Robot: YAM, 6 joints.
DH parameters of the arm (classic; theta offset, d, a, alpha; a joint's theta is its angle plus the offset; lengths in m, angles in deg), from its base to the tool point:
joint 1: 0 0.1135 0.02 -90
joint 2: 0 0 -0.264 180
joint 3: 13.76 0 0.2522 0
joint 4: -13.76 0 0.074 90
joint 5: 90 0 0 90
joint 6: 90 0.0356 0 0
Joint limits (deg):
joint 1: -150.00..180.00
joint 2: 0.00..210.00
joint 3: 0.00..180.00
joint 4: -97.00..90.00
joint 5: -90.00..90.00
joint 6: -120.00..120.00
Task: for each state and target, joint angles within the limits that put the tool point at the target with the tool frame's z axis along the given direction. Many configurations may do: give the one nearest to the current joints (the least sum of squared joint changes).
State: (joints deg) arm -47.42 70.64 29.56 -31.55 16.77 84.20
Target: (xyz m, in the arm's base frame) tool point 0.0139 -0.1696 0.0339 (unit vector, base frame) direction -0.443 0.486 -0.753
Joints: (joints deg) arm -80.98 115.35 34.91 -45.68 21.19 84.20
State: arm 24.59 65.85 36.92 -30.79 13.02 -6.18
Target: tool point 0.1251 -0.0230 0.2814 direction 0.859 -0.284 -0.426
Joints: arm -7.77 29.77 35.45 -31.27 9.52 -6.18
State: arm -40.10 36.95 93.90 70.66 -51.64 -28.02
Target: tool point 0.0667 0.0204 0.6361 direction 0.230 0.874 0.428
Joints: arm -10.38 61.95 101.15 41.66 -64.31 -28.02
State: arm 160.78 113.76 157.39 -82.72 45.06 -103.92
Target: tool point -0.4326 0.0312 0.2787 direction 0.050 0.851 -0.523
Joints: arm 179.88 131.96 132.24 -95.55 58.32 -103.92
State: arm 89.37 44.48 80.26 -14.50 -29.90 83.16
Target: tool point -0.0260 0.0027 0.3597 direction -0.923 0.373 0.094
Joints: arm 122.96 7.79 45.98 -31.61 -34.86 83.16
